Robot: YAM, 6 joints.
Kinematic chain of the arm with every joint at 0, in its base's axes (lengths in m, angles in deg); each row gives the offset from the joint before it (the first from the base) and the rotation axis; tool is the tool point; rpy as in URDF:
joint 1: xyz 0 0 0.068 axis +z
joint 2: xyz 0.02 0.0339 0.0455 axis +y
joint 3: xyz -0.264 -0.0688 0 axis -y
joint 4: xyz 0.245 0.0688 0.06 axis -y
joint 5: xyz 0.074 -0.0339 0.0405 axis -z
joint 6: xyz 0.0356 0 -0.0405 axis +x
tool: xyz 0 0 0 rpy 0 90 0
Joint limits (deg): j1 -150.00..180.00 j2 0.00..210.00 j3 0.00..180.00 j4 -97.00..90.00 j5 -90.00..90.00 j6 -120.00..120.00
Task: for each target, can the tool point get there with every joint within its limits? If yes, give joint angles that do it. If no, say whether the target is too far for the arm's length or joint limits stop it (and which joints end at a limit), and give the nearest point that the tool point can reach.
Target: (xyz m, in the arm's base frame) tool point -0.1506 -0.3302 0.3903
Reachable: yes | joints -112.12 86.63 73.95 17.28 25.19 -21.36
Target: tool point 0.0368 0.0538 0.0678
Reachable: yes | joints 83.45 119.94 15.17 -61.27 58.85 17.77
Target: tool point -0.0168 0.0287 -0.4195
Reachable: no: joint limits stop it (at a limit: joint 2) | nearest point -0.0391 0.0668 -0.3373 | short by 0.093 m
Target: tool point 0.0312 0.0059 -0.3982
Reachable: no: joint limits stop it (at a limit: joint 2) | nearest point 0.0680 0.0129 -0.3327 | short by 0.075 m
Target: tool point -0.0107 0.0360 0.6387
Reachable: yes | joints -39.01 53.40 97.79 60.70 -36.66 2.24
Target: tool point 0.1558 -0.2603 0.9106
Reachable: no: too far | nearest point 0.1179 -0.1970 0.7032 | short by 0.220 m
